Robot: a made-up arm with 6 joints.
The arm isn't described. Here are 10 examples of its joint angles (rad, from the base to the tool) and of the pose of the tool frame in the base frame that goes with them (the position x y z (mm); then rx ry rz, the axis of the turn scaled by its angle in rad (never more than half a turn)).
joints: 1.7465 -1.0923 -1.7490 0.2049 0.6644 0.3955
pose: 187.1 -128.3 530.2 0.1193 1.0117 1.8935
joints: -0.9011 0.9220 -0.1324 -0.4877 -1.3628 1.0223
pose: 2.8 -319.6 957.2 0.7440 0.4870 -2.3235
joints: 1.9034 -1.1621 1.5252 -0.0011 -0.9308 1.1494
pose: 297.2 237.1 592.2 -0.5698 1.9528 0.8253
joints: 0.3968 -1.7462 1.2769 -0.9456 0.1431 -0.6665
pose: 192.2 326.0 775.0 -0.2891 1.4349 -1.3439
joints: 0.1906 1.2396 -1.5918 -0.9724 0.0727 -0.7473
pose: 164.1 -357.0 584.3 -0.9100 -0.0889 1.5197
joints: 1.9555 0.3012 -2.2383 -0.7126 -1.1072 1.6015
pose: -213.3 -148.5 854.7 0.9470 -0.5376 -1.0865
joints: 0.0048 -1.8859 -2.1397 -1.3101 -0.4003 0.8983
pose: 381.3 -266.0 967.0 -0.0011 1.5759 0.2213
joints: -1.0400 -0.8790 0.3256 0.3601 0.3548 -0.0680
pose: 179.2 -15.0 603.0 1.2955 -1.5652 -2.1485
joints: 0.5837 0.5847 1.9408 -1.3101 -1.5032 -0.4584
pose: 282.2 228.7 1243.5 0.0475 0.6439 -0.5432
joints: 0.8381 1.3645 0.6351 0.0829 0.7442 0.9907
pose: 199.6 -89.6 829.9 -1.6607 -1.3251 -0.1818
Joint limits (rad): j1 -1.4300..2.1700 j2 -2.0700..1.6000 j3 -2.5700..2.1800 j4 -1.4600..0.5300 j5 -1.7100..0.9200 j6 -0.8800..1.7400
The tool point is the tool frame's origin. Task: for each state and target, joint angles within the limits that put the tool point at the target. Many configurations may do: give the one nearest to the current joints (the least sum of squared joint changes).
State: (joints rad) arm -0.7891 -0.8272 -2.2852 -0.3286 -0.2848 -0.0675
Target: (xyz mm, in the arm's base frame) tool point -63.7 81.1 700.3
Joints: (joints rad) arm -1.0677 -0.0004 -2.5700 -0.7540 -0.3613 0.1832
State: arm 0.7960 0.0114 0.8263 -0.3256 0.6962 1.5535
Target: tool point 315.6 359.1 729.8
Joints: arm 0.6313 -0.2552 1.2499 -0.6295 0.8749 1.6008
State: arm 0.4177 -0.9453 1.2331 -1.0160 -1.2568 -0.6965
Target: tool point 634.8 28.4 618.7
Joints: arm 0.4320 -0.8242 1.2180 -0.9530 -1.1889 -0.7124
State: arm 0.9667 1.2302 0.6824 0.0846 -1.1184 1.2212
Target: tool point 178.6 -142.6 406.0
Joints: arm 1.0873 1.2342 0.6368 -0.0019 -0.7295 1.2221
